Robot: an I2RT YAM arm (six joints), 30 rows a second.
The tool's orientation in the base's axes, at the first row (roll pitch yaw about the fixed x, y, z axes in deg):
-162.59, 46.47, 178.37
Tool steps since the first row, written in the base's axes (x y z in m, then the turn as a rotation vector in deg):
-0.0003, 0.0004, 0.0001, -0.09, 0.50, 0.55
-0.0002, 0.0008, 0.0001, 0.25, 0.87, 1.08
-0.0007, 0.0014, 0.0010, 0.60, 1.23, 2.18
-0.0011, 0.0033, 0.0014, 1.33, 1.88, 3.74
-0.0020, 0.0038, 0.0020, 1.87, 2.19, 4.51
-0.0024, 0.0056, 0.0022, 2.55, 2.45, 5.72
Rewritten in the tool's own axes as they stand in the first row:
0.0001, 0.0003, -0.0004, -0.33, 0.34, -0.58
0.0001, 0.0007, -0.0005, -0.94, 0.66, -0.82
-0.0002, 0.0009, -0.0016, -1.97, 0.86, -1.41
-0.0002, 0.0026, -0.0027, -3.59, 1.34, -2.15
0.0000, 0.0027, -0.0039, -4.51, 1.60, -2.38
0.0002, 0.0043, -0.0049, -5.85, 1.77, -2.80

